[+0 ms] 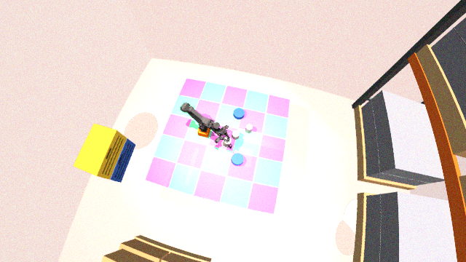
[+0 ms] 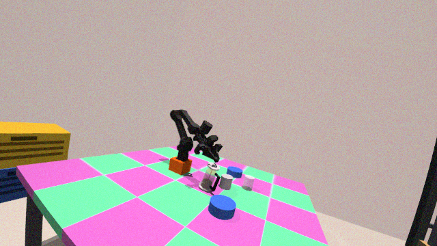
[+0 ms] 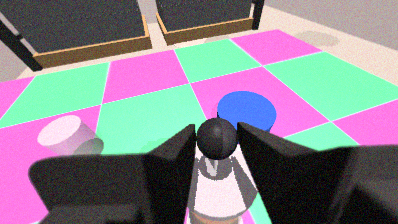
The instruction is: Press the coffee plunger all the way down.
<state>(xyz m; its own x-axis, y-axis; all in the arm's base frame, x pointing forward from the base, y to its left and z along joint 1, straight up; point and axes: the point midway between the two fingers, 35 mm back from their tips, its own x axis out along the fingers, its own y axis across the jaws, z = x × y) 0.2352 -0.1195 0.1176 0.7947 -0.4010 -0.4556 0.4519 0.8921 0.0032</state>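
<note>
Now: gripper tip 10 mm past the coffee press and 90 mm above it.
</note>
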